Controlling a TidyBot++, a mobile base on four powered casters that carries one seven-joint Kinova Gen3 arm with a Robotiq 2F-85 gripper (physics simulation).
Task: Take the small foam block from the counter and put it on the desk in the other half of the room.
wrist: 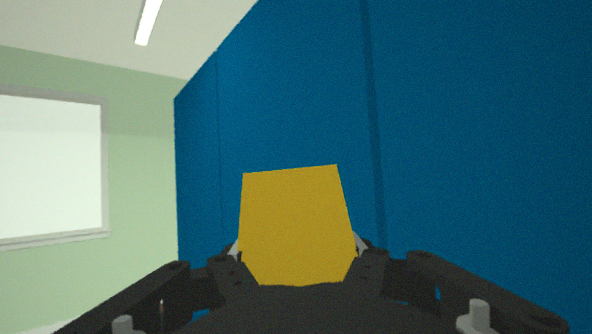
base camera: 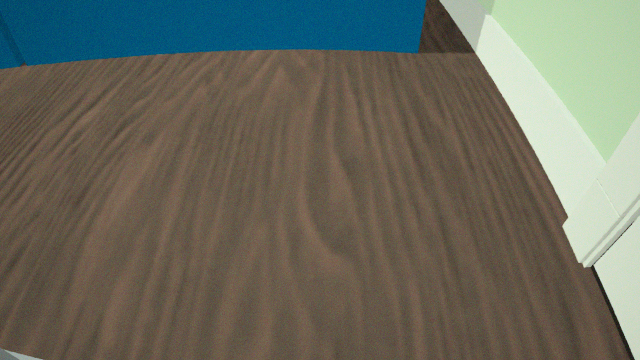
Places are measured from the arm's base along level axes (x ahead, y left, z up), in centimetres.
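Pixels of known places: gripper, between the fingertips: (wrist: 297, 248).
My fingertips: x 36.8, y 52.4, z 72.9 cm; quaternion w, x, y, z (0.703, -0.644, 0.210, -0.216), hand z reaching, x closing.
Behind a point stands the place of what it marks.
The small foam block (wrist: 296, 225) @(x 35.2, y 50.2, z 74.8 cm) is yellow and sits between the two fingertips in the lower middle of the wrist view. My gripper (wrist: 297, 248) @(x 36.8, y 52.4, z 72.9 cm) is shut on it, with a finger against its left side and a finger against its right side. The lower end of the block is hidden behind the dark gripper body. The counter and the desk do not show in either view.
A tall blue partition (base camera: 215, 25) (wrist: 300, 100) stands ahead, with a gap between its right end and the green wall (base camera: 565, 60) @(x 56.6, y -32.1, z -25.8 cm) in the base view. A white baseboard (base camera: 530, 105) @(x 58.5, y -30.7, z -35.2 cm) runs along the right. A window (wrist: 47, 165) @(x -18.5, y 341.4, z 103.8 cm) shows at the left of the wrist view.
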